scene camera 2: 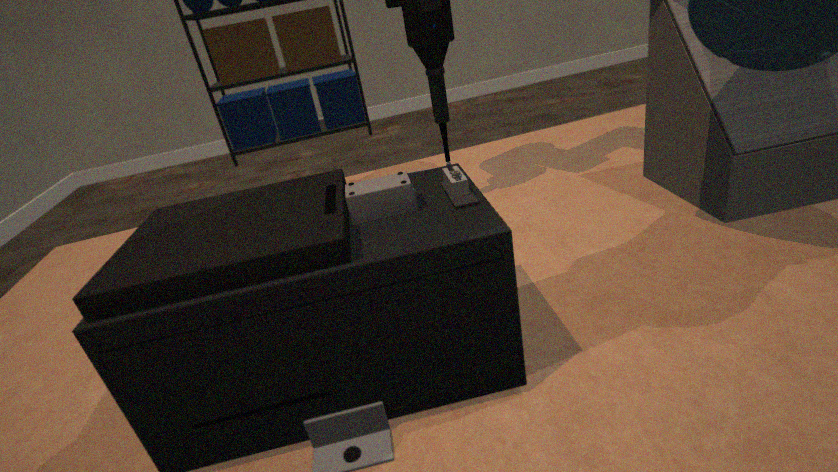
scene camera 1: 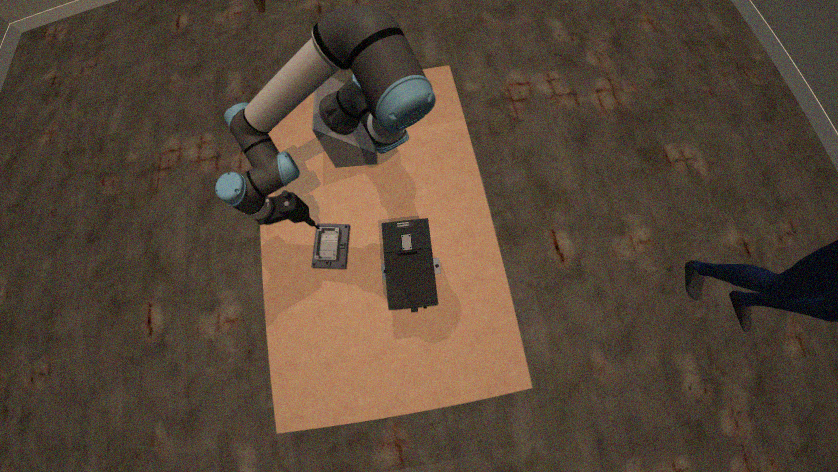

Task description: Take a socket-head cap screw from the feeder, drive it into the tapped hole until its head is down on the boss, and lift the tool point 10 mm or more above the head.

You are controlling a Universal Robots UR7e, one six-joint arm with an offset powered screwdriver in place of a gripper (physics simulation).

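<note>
The black box-shaped feeder (scene camera 1: 410,281) (scene camera 2: 410,316) stands on the mat. On its top are a silver block with dark holes (scene camera 2: 381,190) and a small pale block (scene camera 2: 456,178) near the end. A grey workpiece (scene camera 1: 344,255) with a pale raised middle lies left of the feeder in scene camera 1; in scene camera 2 it does not show. My screwdriver (scene camera 1: 318,226) (scene camera 2: 448,160) points down with its thin bit at the workpiece's upper-left corner, well away from the feeder. In scene camera 2 the tip lines up beyond the small block. Whether a screw is on the bit, the tapped hole and the exact tip height cannot be made out.
The orange mat (scene camera 1: 398,375) (scene camera 2: 703,375) lies under both. The arm's grey pedestal (scene camera 1: 351,153) (scene camera 2: 674,134) stands behind them. A metal bracket (scene camera 1: 436,266) (scene camera 2: 351,422) sits at the feeder's side. A rack (scene camera 2: 281,74) with bins stands by the wall. A person's legs (scene camera 1: 756,284) show at right.
</note>
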